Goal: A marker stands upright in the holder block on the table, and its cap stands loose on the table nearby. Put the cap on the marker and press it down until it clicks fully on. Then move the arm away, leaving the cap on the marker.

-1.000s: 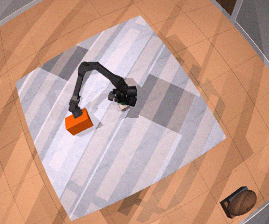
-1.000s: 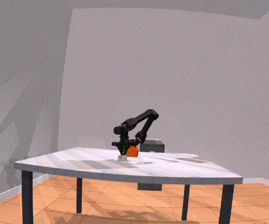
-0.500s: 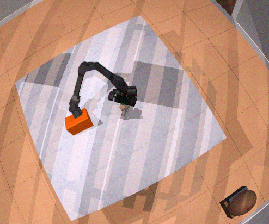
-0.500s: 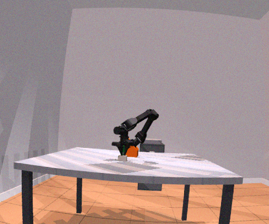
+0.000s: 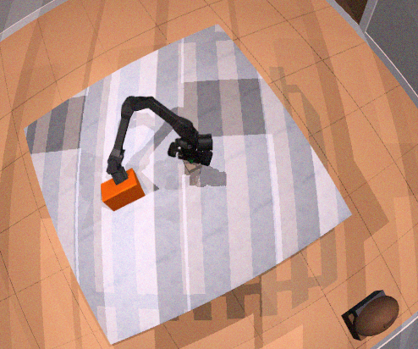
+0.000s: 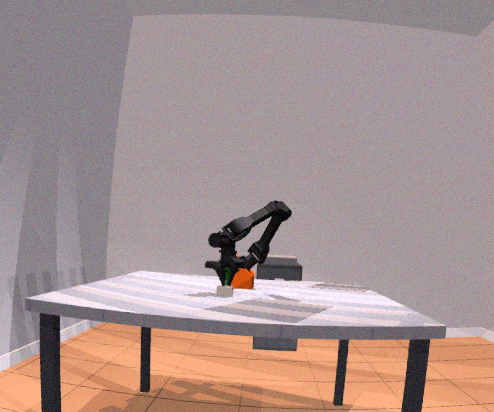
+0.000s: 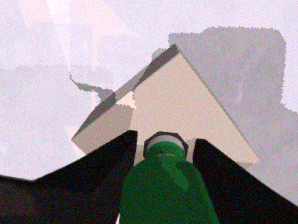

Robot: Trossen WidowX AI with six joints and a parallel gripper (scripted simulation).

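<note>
My gripper tip is now 20 mm above the holder block. Also, from my gripper tip: green marker cap (50 mm above).
</note>
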